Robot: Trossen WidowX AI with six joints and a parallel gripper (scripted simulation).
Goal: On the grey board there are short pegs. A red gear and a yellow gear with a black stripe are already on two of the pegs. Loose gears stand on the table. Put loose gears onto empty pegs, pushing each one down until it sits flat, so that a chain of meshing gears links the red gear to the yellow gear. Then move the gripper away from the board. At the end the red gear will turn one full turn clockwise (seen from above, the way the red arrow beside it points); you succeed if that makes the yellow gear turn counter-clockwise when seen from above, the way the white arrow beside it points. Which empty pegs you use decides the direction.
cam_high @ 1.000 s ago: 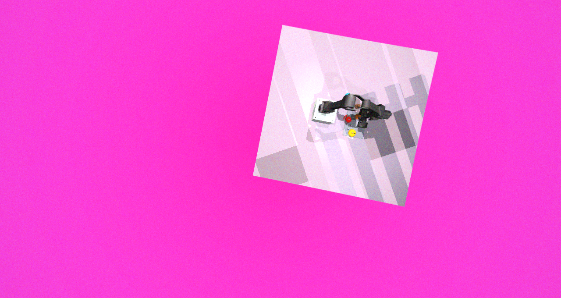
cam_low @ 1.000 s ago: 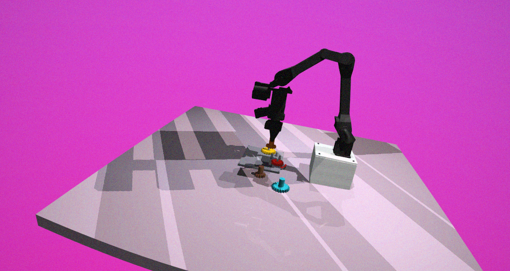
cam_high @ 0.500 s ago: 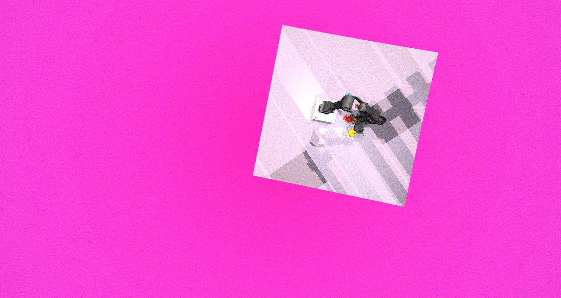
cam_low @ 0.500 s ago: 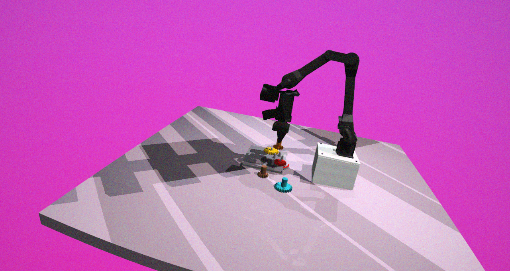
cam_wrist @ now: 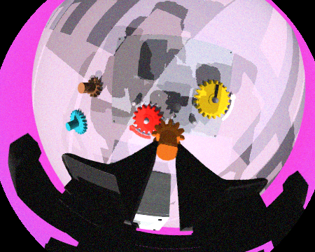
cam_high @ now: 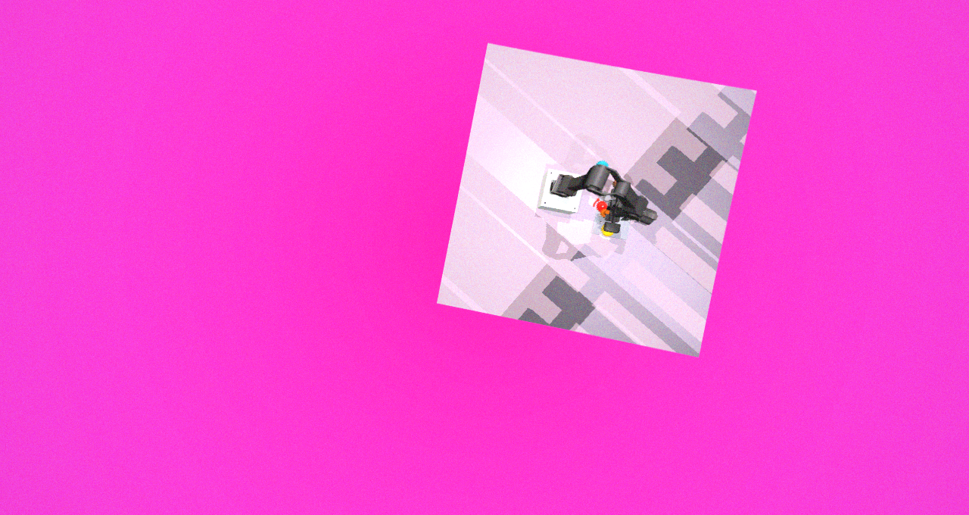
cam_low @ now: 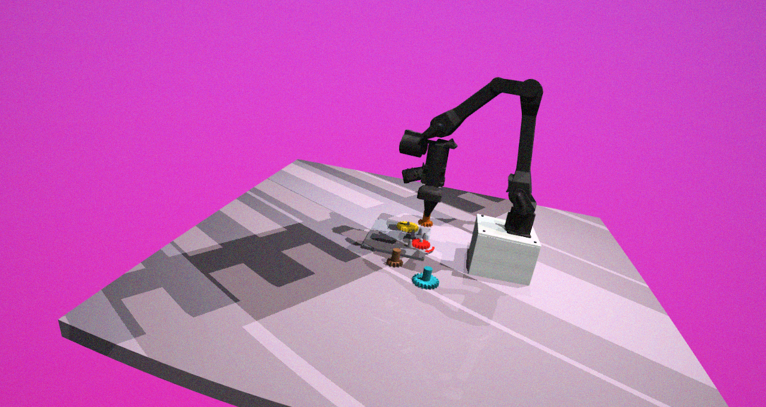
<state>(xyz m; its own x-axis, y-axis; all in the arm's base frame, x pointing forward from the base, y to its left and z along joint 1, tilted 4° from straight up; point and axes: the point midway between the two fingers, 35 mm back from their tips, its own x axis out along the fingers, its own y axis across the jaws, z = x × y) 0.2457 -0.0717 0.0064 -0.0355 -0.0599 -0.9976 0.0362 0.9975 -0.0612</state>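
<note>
Right now my gripper tip is 4 cm to the right of the red gear and 7 cm above it. Round my gripper tip: brown gear: 6 cm ahead, 16 cm to the left, 7 cm below; then orange gear: 1 cm below; then white arrow: 4 cm ahead, 11 cm to the right, 8 cm below.
</note>
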